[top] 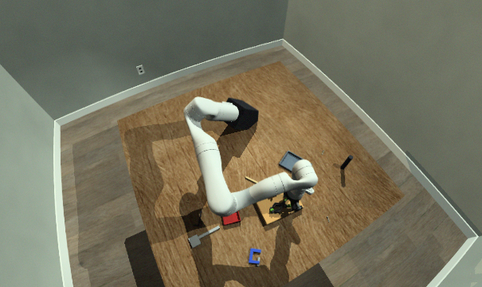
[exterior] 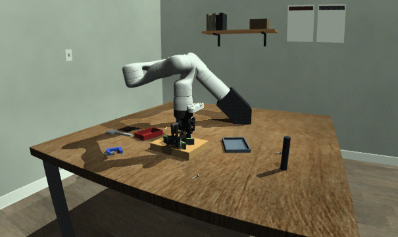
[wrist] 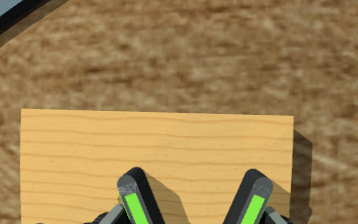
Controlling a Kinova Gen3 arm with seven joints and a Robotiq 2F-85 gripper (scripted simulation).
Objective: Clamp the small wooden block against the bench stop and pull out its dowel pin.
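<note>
My gripper is now 30 mm past the tan bench board, 40 mm to the left of it and 20 mm above it. From my hand the other things lie so: thin pale stick 200 mm behind, 90 mm to the right, 40 mm below; small wooden block 90 mm behind, 40 mm to the right; dowel pin 90 mm behind, 40 mm to the right, 10 mm above.
</note>
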